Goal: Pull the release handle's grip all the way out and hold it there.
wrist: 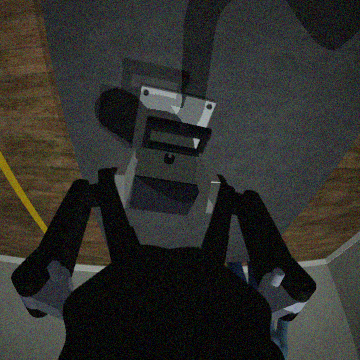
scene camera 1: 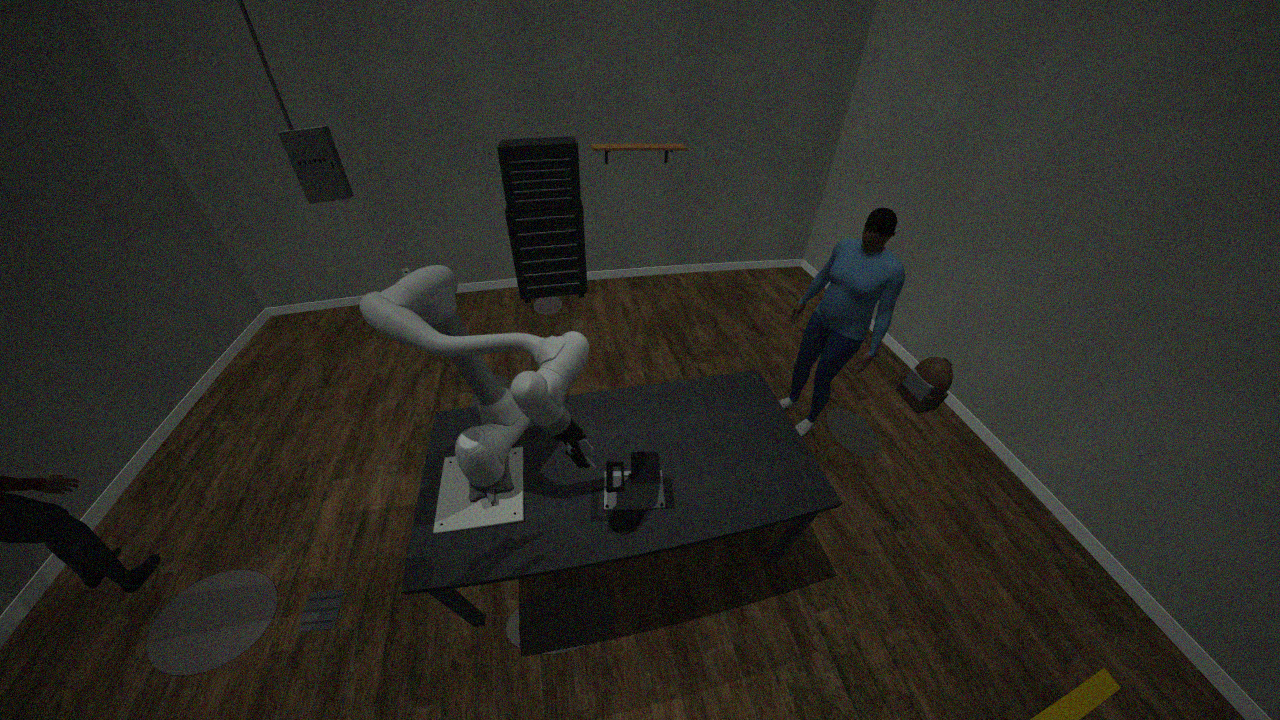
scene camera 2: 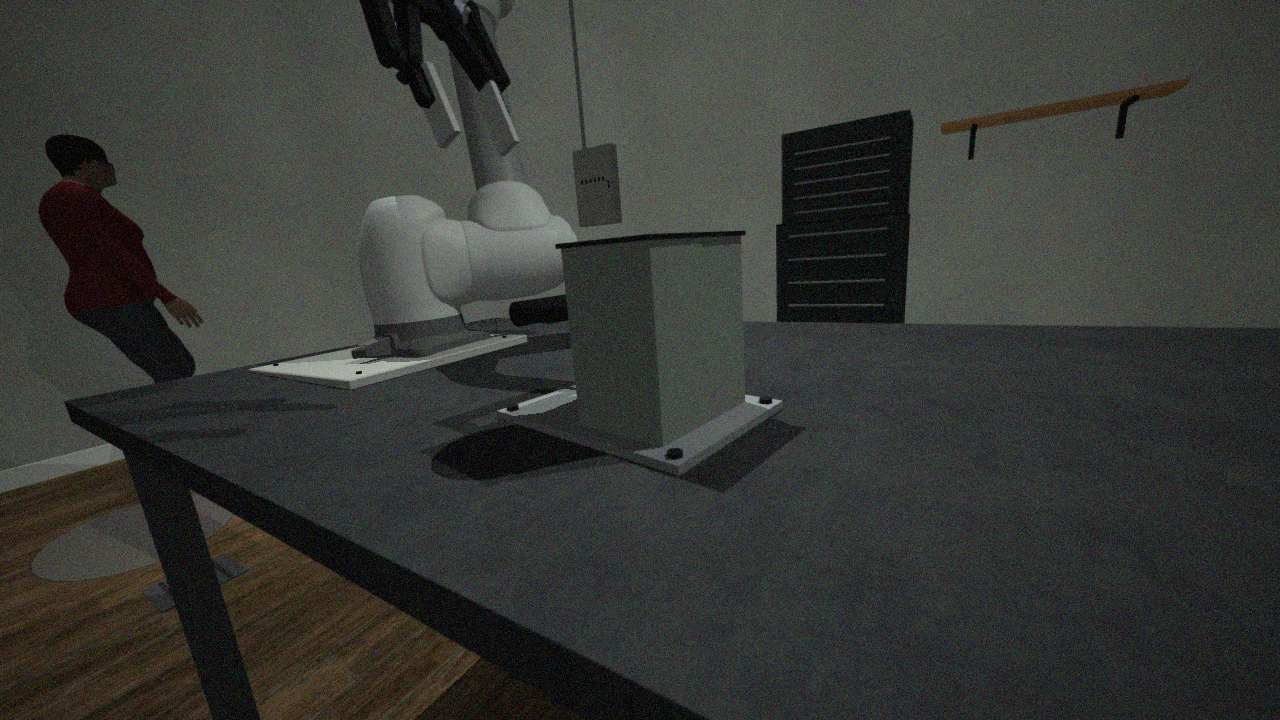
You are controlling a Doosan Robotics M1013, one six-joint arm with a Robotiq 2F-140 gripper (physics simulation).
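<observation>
The release handle's grip (scene camera 1: pixel 614 464) (scene camera 2: pixel 538 310) (wrist: pixel 180 124) is a black rectangular loop on the side of a grey box (scene camera 1: pixel 644 474) (scene camera 2: pixel 657 340) (wrist: pixel 162 195) that faces the arm. The box stands on a pale bolted plate (scene camera 2: pixel 716 431) (wrist: pixel 205 117). In scene camera 2 the box hides part of the grip. My gripper (scene camera 1: pixel 586 457) (scene camera 2: pixel 481 141) (wrist: pixel 165 163) is open, with nothing between its fingers. It hangs above the table on the arm's side of the box, higher than the grip and apart from it. The fingers are tilted towards the box.
The arm's white base plate (scene camera 1: pixel 452 504) (scene camera 2: pixel 344 371) lies on the dark table (scene camera 1: pixel 716 420) (scene camera 2: pixel 984 501). A person in blue (scene camera 1: pixel 854 291) stands beyond the table's far right; a person in red (scene camera 2: pixel 98 250) stands behind the arm. A grey panel (scene camera 1: pixel 315 163) (scene camera 2: pixel 597 183) hangs behind the arm.
</observation>
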